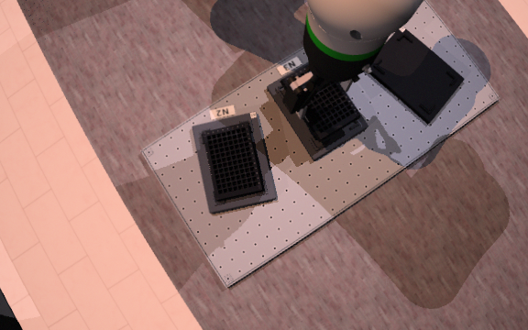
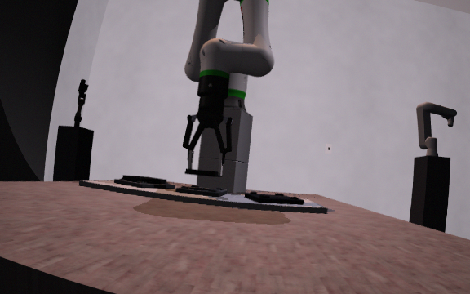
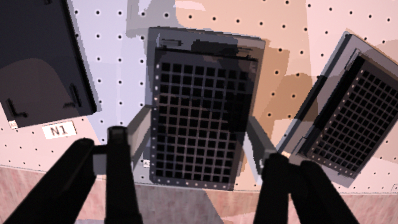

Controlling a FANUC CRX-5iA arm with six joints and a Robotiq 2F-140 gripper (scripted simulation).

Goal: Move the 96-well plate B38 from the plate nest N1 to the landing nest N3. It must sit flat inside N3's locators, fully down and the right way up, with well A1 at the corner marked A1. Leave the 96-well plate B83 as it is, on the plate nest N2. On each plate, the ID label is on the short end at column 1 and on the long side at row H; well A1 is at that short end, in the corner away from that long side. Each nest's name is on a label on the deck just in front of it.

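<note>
The landing nest N3 lies 8 cm below my hand. Round my hand: A1 mark (7 cm below, 7 cm behind, 6 cm to the left); then N2 label (15 cm to the right, 9 cm behind, 8 cm below); then N3 label (10 cm behind, 8 cm below).
</note>
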